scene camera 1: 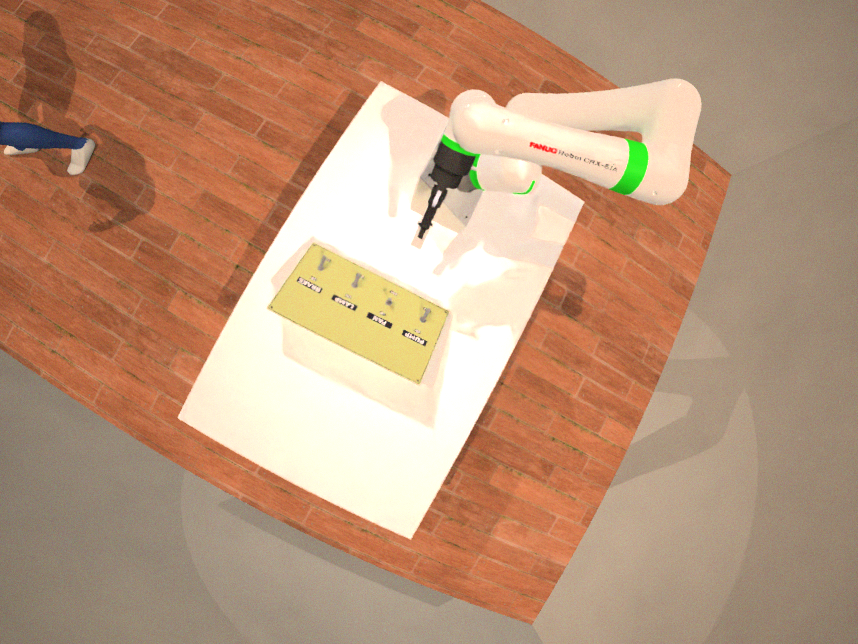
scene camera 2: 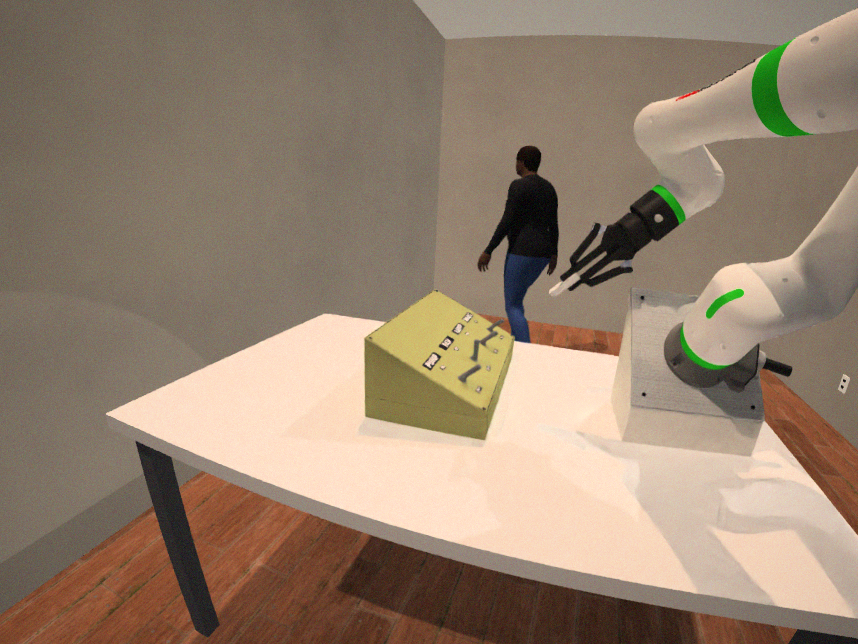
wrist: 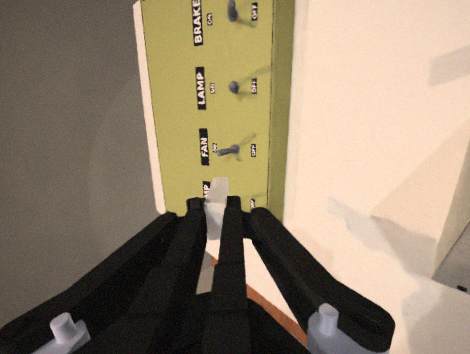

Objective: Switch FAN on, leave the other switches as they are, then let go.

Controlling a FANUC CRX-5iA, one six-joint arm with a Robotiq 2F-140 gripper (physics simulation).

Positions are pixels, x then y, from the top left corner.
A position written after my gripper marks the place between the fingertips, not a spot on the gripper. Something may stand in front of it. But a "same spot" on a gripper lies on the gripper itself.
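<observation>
My gripper is visible in scene camera 1, scene camera 2 and the wrist view [221, 190]. On my gripper, [scene camera 1: 427, 233] and [scene camera 2: 570, 280] are the same spot.
</observation>
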